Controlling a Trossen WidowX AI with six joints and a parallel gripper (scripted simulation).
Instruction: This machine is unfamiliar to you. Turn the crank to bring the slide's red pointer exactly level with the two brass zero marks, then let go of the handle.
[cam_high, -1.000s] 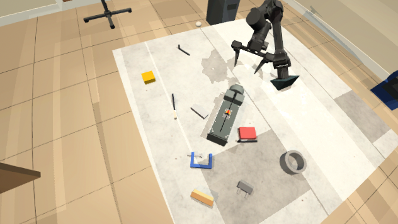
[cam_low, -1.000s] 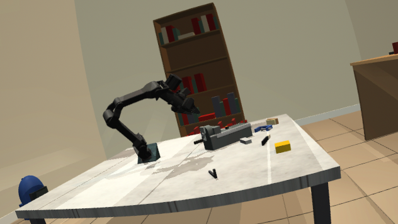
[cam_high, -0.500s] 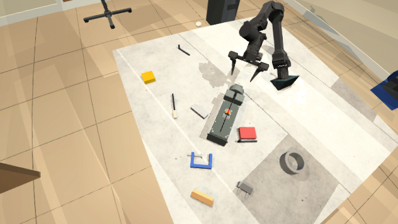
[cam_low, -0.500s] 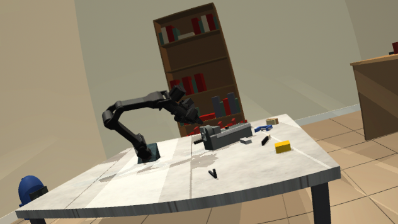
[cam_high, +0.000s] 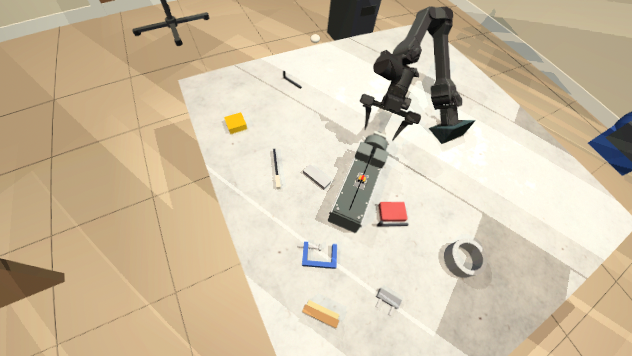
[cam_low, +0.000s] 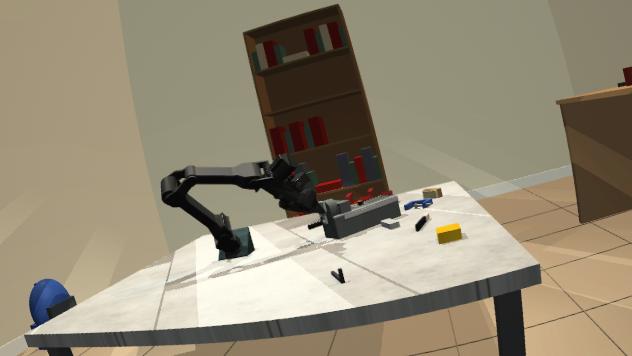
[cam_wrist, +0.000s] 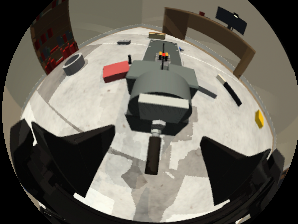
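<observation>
Right now my gripper tip is 40 mm above the crank handle, 20 mm past it and 10 mm to the left of it. The rest, counted from my gripper tip: grey block (220 mm ahead, 90 mm below, 10 mm to the right); then red pointer (130 mm ahead, 90 mm to the left, 10 mm below); then red block (210 mm to the left, 80 mm below, 80 mm ahead).
</observation>
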